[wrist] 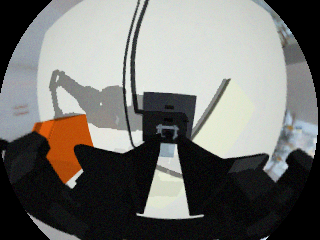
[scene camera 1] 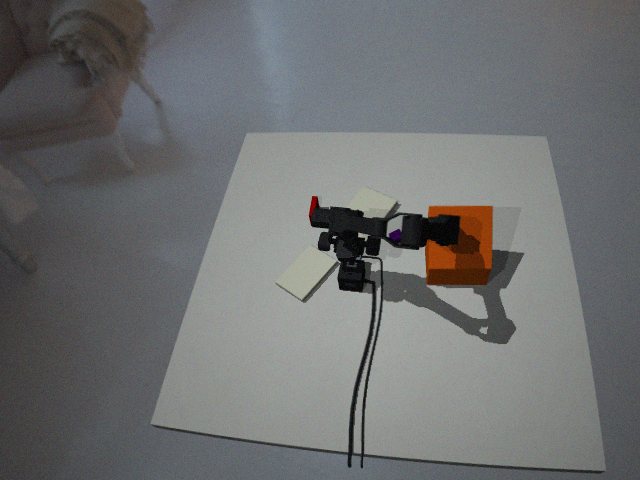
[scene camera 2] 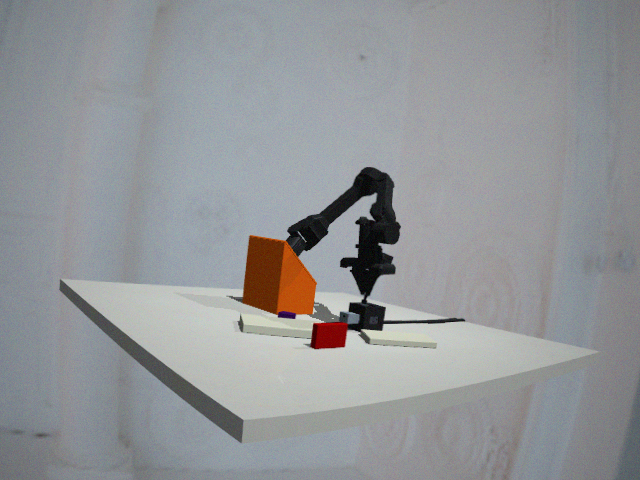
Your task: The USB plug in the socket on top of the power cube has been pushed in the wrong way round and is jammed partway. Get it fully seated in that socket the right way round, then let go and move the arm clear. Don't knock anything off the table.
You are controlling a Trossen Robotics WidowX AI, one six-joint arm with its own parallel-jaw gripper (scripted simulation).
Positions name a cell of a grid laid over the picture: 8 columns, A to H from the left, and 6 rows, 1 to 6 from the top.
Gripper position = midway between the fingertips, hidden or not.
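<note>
Scene camera 2 shows the gripper (scene camera 2: E4), a red block (scene camera 2: E5) and a black power cube (scene camera 2: E4). Scene camera 1 shows the black power cube (scene camera 1: E4) and the gripper (scene camera 1: E4). The wrist view shows the gripper (wrist: E4). The wrist view misses the red block, hidden by the gripper.
</note>
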